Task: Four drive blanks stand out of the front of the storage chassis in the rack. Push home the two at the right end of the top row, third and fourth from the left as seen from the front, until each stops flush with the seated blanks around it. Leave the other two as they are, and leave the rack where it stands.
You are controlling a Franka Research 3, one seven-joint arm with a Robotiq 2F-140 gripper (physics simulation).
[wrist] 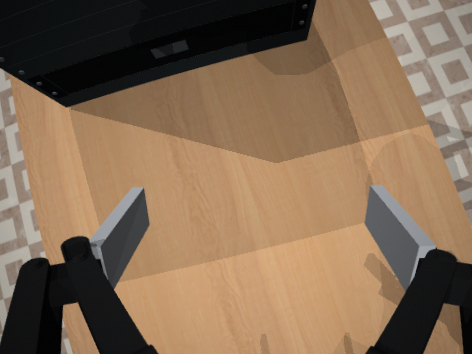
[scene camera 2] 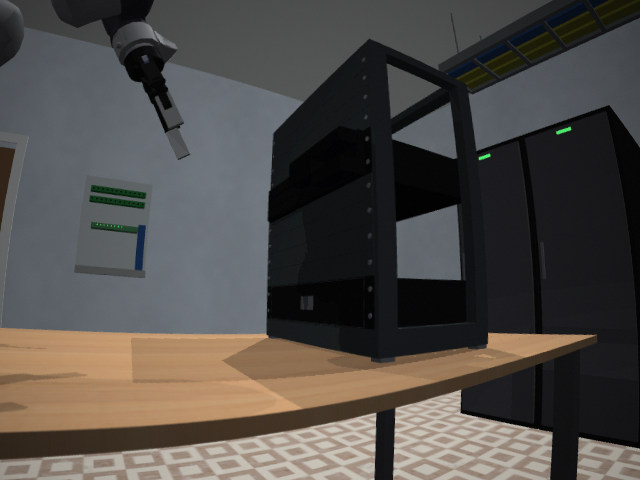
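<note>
The dark rack [scene camera 2: 381, 206] [wrist: 200, 70] stands upright on the table. The black storage chassis [scene camera 2: 426, 173] sits in its upper half. Dark blanks [scene camera 2: 338, 147] stand out of the chassis front in scene camera 2; they merge in shadow, so I cannot tell them apart or judge how far each stands out. The chassis front does not show in the wrist view. My gripper [scene camera 2: 180, 149] [wrist: 256, 206] is open and empty. It hangs in the air in front of the rack, to its left in scene camera 2, apart from the chassis, pointing down at a slant.
The rack stands on a wooden table [scene camera 2: 206, 408] [wrist: 240, 310]. A black unit with a small light label [scene camera 2: 307, 302] [wrist: 170, 49] is at the rack's bottom. Dark cabinets [scene camera 2: 573, 258] stand behind, a cable tray [scene camera 2: 542, 41] hangs above, and a panel [scene camera 2: 111, 245] is on the wall.
</note>
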